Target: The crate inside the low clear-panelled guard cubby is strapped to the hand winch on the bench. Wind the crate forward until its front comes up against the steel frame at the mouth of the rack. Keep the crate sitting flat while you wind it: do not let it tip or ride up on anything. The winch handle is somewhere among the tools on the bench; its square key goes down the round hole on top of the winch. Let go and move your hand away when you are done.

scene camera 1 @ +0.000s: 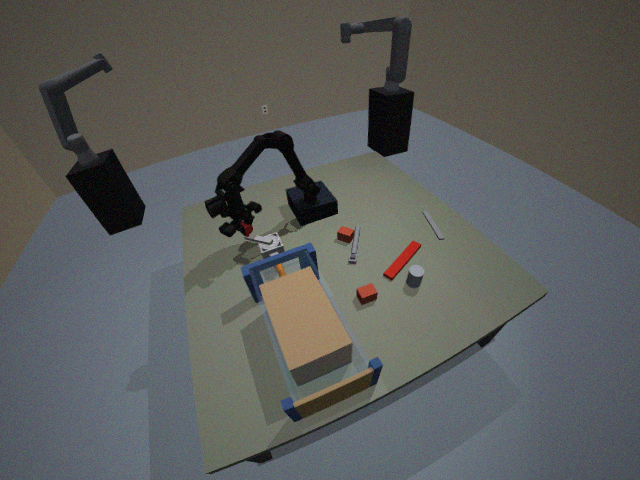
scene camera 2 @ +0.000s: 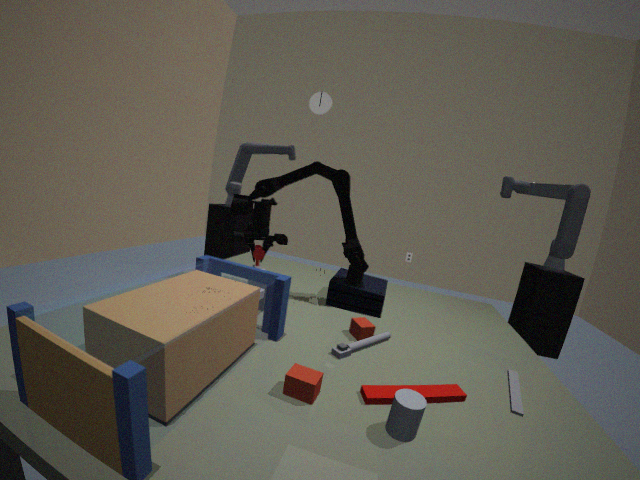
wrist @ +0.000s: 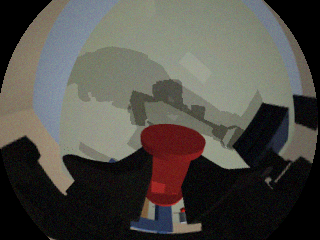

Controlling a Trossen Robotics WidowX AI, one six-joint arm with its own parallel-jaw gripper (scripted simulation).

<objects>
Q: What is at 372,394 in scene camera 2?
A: A red bar.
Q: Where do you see a red knob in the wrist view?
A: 173,147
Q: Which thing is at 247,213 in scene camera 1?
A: My gripper.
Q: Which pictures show my gripper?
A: Scene camera 1, scene camera 2 and the wrist view: all of them.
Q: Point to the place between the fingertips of my gripper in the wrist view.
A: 166,142
</objects>
